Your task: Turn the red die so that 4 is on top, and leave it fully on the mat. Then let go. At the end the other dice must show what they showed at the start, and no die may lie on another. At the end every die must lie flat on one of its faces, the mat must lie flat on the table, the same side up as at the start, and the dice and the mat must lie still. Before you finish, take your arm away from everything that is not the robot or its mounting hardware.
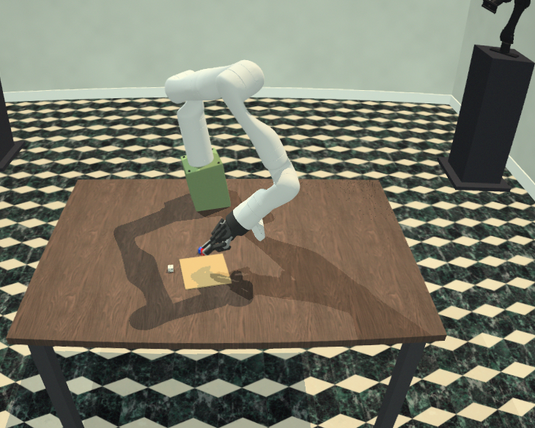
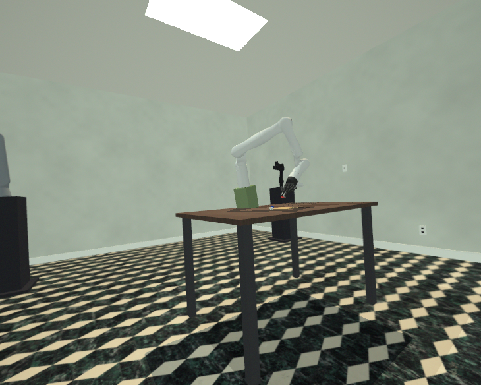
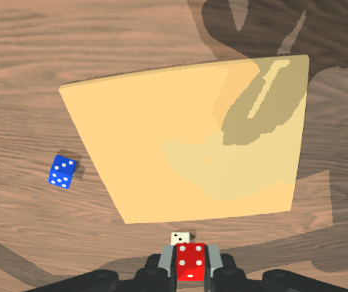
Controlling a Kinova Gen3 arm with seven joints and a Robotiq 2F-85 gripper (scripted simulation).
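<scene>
My gripper is now 10 mm to the left of the mat and 90 mm above it. Also, from my hand: white die (120 mm to the right, 80 mm below); blue die (90 mm behind, 30 mm to the right, 80 mm below); red die (20 mm to the right, 10 mm below).
</scene>
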